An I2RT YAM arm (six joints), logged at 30 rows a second.
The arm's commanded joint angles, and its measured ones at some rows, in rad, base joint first. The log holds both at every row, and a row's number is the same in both.
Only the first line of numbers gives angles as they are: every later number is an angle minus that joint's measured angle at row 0.
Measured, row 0:
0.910, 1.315, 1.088, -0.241, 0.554, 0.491
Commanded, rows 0 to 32:
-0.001, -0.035, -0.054, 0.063, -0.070, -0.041
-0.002, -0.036, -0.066, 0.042, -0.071, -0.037
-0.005, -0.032, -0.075, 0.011, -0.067, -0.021
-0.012, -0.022, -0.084, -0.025, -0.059, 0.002
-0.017, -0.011, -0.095, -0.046, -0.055, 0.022
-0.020, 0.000, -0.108, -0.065, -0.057, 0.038
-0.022, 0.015, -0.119, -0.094, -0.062, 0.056
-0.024, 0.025, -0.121, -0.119, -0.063, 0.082
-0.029, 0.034, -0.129, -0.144, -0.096, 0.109
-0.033, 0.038, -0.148, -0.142, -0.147, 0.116
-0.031, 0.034, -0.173, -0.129, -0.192, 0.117
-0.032, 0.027, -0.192, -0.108, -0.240, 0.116
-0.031, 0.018, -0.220, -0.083, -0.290, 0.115
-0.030, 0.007, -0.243, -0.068, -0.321, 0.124
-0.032, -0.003, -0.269, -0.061, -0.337, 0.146
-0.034, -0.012, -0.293, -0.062, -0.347, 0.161
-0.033, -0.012, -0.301, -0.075, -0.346, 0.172
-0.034, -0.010, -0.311, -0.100, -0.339, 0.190
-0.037, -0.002, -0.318, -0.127, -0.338, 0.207
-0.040, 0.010, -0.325, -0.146, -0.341, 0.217
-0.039, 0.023, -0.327, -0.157, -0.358, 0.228
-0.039, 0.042, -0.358, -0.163, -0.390, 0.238
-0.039, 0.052, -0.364, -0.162, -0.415, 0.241
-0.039, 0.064, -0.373, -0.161, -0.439, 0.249
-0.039, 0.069, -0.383, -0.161, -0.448, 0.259
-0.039, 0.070, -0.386, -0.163, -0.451, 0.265
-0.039, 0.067, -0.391, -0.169, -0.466, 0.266
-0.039, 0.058, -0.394, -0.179, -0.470, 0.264
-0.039, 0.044, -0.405, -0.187, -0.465, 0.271
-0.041, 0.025, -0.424, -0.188, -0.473, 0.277
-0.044, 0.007, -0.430, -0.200, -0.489, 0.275
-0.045, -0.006, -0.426, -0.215, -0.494, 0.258
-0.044, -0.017, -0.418, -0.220, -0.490, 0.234
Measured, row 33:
-0.042, 0.006, -0.424, -0.212, -0.465, 0.249
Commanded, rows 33 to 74:
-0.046, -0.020, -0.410, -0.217, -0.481, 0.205
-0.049, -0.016, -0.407, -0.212, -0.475, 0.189
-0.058, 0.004, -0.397, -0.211, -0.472, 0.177
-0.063, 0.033, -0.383, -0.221, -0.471, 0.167
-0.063, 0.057, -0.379, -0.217, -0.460, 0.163
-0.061, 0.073, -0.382, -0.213, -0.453, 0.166
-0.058, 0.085, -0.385, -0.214, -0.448, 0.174
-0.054, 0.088, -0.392, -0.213, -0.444, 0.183
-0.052, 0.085, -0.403, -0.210, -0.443, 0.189
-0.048, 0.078, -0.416, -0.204, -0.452, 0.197
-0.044, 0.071, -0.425, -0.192, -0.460, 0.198
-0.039, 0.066, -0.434, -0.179, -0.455, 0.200
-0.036, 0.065, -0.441, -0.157, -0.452, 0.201
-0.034, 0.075, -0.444, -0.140, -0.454, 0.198
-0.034, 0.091, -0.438, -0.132, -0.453, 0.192
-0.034, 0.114, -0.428, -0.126, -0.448, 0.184
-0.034, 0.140, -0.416, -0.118, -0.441, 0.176
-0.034, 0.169, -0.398, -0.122, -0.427, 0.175
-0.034, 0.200, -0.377, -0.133, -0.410, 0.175
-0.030, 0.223, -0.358, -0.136, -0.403, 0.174
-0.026, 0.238, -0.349, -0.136, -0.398, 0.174
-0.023, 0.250, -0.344, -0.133, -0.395, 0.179
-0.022, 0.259, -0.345, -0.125, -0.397, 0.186
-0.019, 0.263, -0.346, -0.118, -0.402, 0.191
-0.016, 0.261, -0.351, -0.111, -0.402, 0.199
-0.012, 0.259, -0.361, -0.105, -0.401, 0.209
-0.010, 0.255, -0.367, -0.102, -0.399, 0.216
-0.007, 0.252, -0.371, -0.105, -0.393, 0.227
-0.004, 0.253, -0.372, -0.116, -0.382, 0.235
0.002, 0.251, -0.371, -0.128, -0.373, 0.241
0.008, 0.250, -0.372, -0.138, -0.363, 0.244
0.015, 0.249, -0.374, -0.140, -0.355, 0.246
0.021, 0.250, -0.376, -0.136, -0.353, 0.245
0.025, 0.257, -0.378, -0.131, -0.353, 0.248
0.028, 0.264, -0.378, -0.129, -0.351, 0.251
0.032, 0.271, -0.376, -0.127, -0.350, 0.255
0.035, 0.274, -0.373, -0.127, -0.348, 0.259
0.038, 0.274, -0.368, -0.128, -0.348, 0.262
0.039, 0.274, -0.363, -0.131, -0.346, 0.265
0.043, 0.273, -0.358, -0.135, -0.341, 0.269
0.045, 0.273, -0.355, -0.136, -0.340, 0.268
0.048, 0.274, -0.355, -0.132, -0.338, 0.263
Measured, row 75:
0.042, 0.269, -0.365, -0.152, -0.363, 0.245
